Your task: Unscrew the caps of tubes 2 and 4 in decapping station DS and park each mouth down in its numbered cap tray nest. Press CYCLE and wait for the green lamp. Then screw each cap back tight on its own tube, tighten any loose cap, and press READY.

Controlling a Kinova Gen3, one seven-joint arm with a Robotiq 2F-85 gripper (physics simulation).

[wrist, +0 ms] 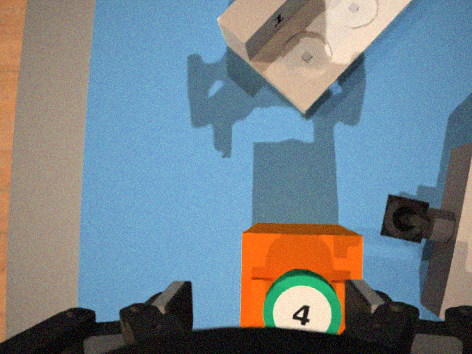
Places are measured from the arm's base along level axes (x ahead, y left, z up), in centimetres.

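Where they show: gripper, fingertip midpoint: point(267, 304).
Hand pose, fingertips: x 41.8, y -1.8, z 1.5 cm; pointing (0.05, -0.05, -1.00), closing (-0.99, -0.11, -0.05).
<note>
Things, the pixels of their top centre, and the offset from my fingertips. "*": a spot on its surface instead.
- cap, middle of its top: point(302, 314) dy +0.5, dx -1.5, dz -0.9 cm
- orange block, surface spot: point(252, 300) * dy +0.7, dx +0.8, dz -2.9 cm
- cream tray, surface spot: point(303, 92) * dy -12.2, dx -0.9, dz -12.1 cm
- dark square piece, surface spot: point(404, 218) * dy -3.8, dx -8.6, dz -12.0 cm
- pale body with a dark side, surface spot: point(445, 235) * dy -3.0, dx -10.8, dz -10.1 cm
A cap point(302, 312) with a green rim and a white top marked 4 sits upright over an orange block point(252, 300) at the bottom of the wrist view; its lower edge is cut off by the gripper body. My gripper point(267, 304) is open, with one finger on each side of the cap. The cap is off-centre, close to the right finger, with a wide gap to the left finger. Whether the right finger touches it I cannot tell. The tube under the cap is hidden. A cream tray point(303, 92) marked 1 shows at the top, with two round nests, each with a small square at its centre.
A dark square piece point(404, 218) with a round recess stands to the right, joined to a grey cylinder. A pale body with a dark side point(445, 235) stands at the right edge. A grey strip point(47, 175) borders the blue surface on the left, with wood beyond. Gripper shadows fall near the tray.
</note>
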